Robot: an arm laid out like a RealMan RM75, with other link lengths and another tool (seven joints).
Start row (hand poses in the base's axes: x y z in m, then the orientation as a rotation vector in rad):
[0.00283 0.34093 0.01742 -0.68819 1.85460 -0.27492]
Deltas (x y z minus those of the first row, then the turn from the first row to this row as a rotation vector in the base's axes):
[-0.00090 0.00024 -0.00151 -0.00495 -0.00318 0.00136]
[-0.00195 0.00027 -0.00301 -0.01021 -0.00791 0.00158]
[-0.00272 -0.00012 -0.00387 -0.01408 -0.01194 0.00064]
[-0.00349 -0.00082 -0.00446 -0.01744 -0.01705 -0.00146]
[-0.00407 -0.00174 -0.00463 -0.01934 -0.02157 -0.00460]
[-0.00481 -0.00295 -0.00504 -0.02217 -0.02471 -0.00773]
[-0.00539 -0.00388 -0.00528 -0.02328 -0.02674 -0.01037]
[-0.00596 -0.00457 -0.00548 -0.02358 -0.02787 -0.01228]
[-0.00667 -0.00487 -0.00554 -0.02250 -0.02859 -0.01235]
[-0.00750 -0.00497 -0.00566 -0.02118 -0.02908 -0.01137]
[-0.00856 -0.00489 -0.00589 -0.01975 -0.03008 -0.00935]
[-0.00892 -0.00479 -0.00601 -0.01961 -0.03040 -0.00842]
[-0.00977 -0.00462 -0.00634 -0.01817 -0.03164 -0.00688]
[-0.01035 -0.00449 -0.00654 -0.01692 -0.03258 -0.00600]
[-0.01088 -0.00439 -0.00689 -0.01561 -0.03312 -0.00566]
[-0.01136 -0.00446 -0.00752 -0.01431 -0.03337 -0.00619]
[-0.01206 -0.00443 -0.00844 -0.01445 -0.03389 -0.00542]
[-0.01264 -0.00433 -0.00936 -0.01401 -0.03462 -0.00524]
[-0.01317 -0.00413 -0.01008 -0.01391 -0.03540 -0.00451]
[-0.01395 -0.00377 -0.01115 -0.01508 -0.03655 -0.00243]
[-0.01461 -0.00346 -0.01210 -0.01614 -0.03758 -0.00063]
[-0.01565 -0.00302 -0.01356 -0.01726 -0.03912 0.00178]
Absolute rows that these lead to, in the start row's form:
[0.00193 0.34117 0.01591 -0.69202 1.85093 -0.27966]
[0.00088 0.34120 0.01441 -0.69462 1.84620 -0.28588]
[0.00011 0.34081 0.01355 -0.69539 1.84262 -0.29134]
[-0.00066 0.34011 0.01296 -0.69448 1.83847 -0.29737]
[-0.00124 0.33919 0.01279 -0.69177 1.83532 -0.30252]
[-0.00198 0.33798 0.01238 -0.69005 1.83345 -0.30814]
[-0.00256 0.33705 0.01214 -0.68789 1.83249 -0.31149]
[-0.00313 0.33636 0.01194 -0.68607 1.83214 -0.31334]
[-0.00384 0.33606 0.01188 -0.68509 1.83151 -0.31257]
[-0.00467 0.33596 0.01176 -0.68496 1.83071 -0.31083]
[-0.00573 0.33604 0.01153 -0.68557 1.82903 -0.30847]
[-0.00609 0.33614 0.01141 -0.68624 1.82837 -0.30783]
[-0.00694 0.33631 0.01108 -0.68634 1.82664 -0.30583]
[-0.00752 0.33644 0.01088 -0.68605 1.82545 -0.30436]
[-0.00805 0.33654 0.01053 -0.68533 1.82484 -0.30306]
[-0.00853 0.33647 0.00990 -0.68390 1.82485 -0.30226]
[-0.00923 0.33650 0.00898 -0.68456 1.82405 -0.30204]
[-0.00981 0.33660 0.00806 -0.68424 1.82330 -0.30172]
[-0.01034 0.33680 0.00734 -0.68464 1.82228 -0.30138]
[-0.01112 0.33716 0.00627 -0.68702 1.82035 -0.30147]
[-0.01178 0.33747 0.00532 -0.68911 1.81864 -0.30160]
[-0.01282 0.33791 0.00386 -0.69166 1.81620 -0.30154]

